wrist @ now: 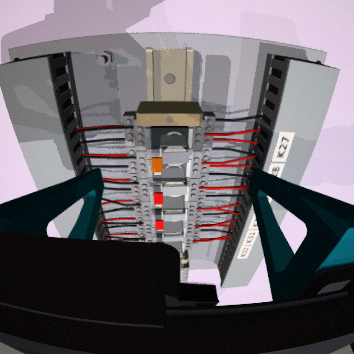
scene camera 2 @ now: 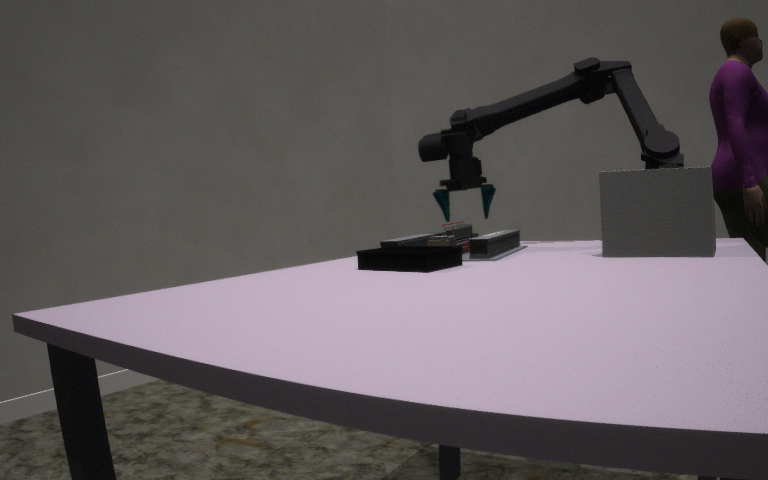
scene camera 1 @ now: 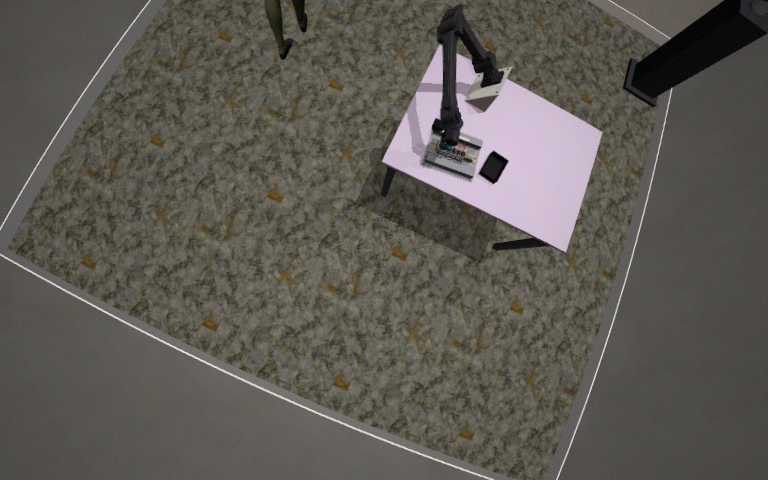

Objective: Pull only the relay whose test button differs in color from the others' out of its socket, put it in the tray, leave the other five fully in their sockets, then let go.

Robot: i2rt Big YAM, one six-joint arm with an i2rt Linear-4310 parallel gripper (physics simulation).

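Places are measured from the arm's base along level axes (x ahead, y left, z up), in millimetres.
Where they show: gripper, fingertip midpoint: [wrist: 176,176] [scene camera 2: 467,220] [scene camera 1: 444,142]; arm's base, link origin: [scene camera 2: 669,202] [scene camera 1: 492,80].
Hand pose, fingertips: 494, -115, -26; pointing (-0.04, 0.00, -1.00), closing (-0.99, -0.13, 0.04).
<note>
Things, the pixels of their top centre, and the offset from my fingertips, as dx, dy, dz. "spot": a spot on its surface instead. Level surfaces: height alone.
- relay with an orange test button, top centre: [wrist: 169,164] [scene camera 2: 466,221] +5, -6, -4
- relay panel, top centre: [wrist: 168,201] [scene camera 1: 453,152] -5, +79, -63
- black tray, top centre: [scene camera 2: 409,248] [scene camera 1: 495,166] -31, +340, -38
- tan end block, top centre: [wrist: 169,119] +7, -24, -33
- rail, surface spot: [wrist: 169,62] spot: +10, -57, -69
- table, surface height: dz -73
The relay with an orange test button [wrist: 157,165] sits in its socket in the wrist view, near the tan end block. Relays further down the row show red buttons [wrist: 158,199] [wrist: 159,225]. The top relay's button does not show clearly, and the gripper body hides the row's lower end. My gripper [wrist: 176,176] [scene camera 2: 467,218] is open and empty. Its teal fingers stand apart on either side of the row, above the relay panel [scene camera 1: 462,170] [wrist: 215,42]. The black tray [scene camera 1: 493,167] [scene camera 2: 410,259] stands on the table beside the panel; no relay is visible in it.
Raised wire ducts [wrist: 25,90] [wrist: 307,100] flank the relays, with red and black wires between. The tan end block [wrist: 169,108] sits on the rail [wrist: 169,62]. My arm's grey base box [scene camera 2: 656,215] stands on the table [scene camera 1: 543,175]. A person [scene camera 2: 736,118] stands behind it.
</note>
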